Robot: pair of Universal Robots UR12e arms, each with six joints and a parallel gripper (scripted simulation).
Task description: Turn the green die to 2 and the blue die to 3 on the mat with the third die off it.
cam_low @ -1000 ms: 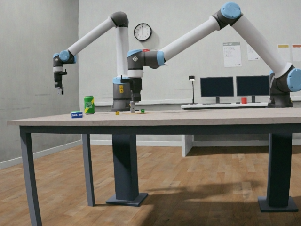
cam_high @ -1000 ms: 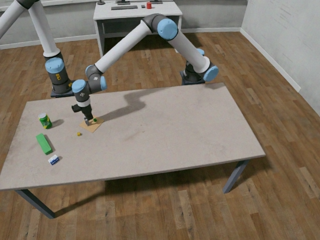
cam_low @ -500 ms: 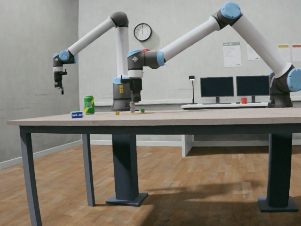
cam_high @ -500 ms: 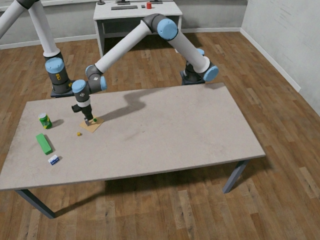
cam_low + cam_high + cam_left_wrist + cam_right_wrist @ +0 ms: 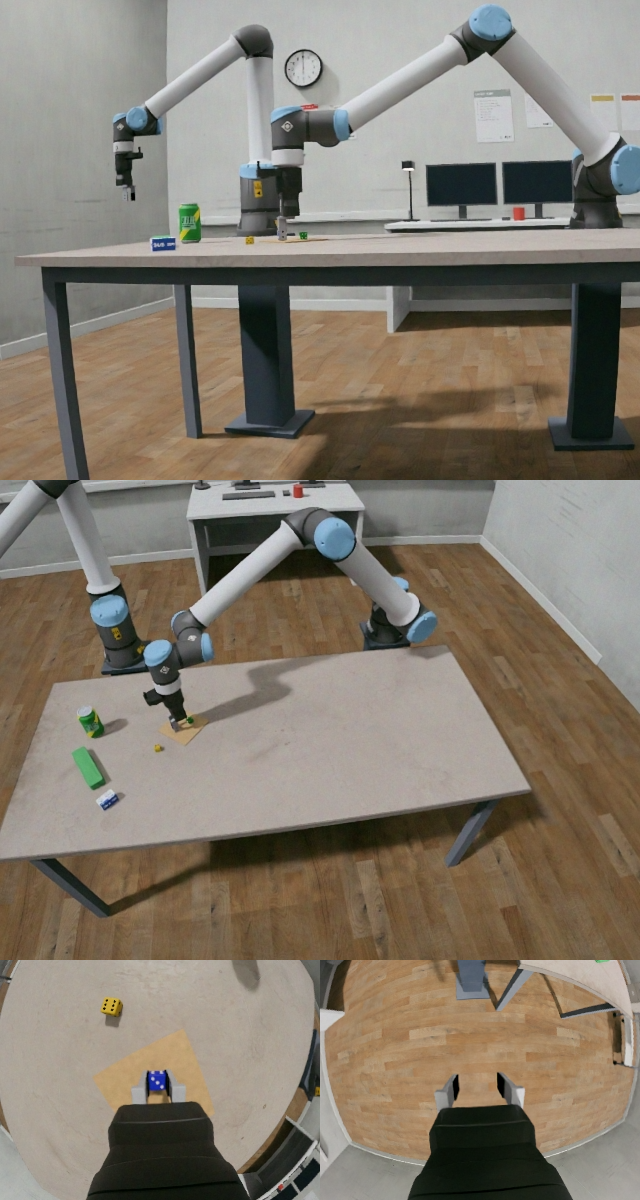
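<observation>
Now: the blue die 1 cm below my left hand. Round my left hand: yellow die: 9 cm ahead, 6 cm to the right, 1 cm below; then green die: 3 cm behind, 5 cm to the left, 1 cm below; then tan mat: 1 cm behind, 3 cm to the left, 2 cm below.
</observation>
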